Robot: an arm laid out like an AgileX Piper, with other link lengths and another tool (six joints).
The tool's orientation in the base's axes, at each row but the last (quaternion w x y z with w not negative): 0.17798, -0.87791, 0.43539, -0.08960; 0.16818, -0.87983, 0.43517, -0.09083; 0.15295, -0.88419, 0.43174, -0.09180; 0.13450, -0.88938, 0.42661, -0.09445; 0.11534, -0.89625, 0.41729, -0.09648; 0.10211, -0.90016, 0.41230, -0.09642; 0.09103, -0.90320, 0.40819, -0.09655
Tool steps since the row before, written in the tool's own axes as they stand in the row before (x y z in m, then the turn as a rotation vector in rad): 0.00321, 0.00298, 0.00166, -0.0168, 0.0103, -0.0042; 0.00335, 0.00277, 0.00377, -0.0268, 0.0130, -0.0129; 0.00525, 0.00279, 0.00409, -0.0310, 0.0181, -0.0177; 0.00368, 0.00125, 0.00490, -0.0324, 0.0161, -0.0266; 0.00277, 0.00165, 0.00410, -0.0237, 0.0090, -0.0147; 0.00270, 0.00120, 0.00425, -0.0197, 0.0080, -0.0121; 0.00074, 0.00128, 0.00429, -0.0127, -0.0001, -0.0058
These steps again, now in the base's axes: 0.00028, -0.00383, -0.00268, -0.0190, 0.0067, -0.0002; 0.00114, -0.00341, -0.00449, -0.0297, 0.0112, 0.0067; 0.00236, -0.00499, -0.00465, -0.0374, 0.0106, 0.0093; 0.00274, -0.00286, -0.00484, -0.0394, 0.0115, 0.0183; 0.00166, -0.00265, -0.00418, -0.0255, 0.0108, 0.0096; 0.00196, -0.00238, -0.00416, -0.0215, 0.0086, 0.0078; 0.00063, -0.00102, -0.00438, -0.0096, 0.0092, 0.0043
